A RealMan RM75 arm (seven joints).
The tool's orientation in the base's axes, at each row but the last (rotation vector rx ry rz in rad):
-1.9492 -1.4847 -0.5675
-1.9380 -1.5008 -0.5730
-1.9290 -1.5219 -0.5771
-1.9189 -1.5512 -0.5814
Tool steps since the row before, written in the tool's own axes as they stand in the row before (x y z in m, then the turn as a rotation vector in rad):
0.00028 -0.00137 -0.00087 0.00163 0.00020 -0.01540
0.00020 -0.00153 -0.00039 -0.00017 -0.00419 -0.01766
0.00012 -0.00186 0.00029 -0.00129 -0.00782 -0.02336
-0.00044 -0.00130 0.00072 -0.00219 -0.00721 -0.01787
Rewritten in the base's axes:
-0.00121 -0.00016 0.00110 0.00110 -0.00961 0.01209
-0.00141 0.00012 0.00073 -0.00354 -0.01171 0.01341
-0.00178 0.00057 0.00023 -0.00715 -0.01588 0.01747
-0.00139 0.00036 -0.00059 -0.00693 -0.01283 0.01278

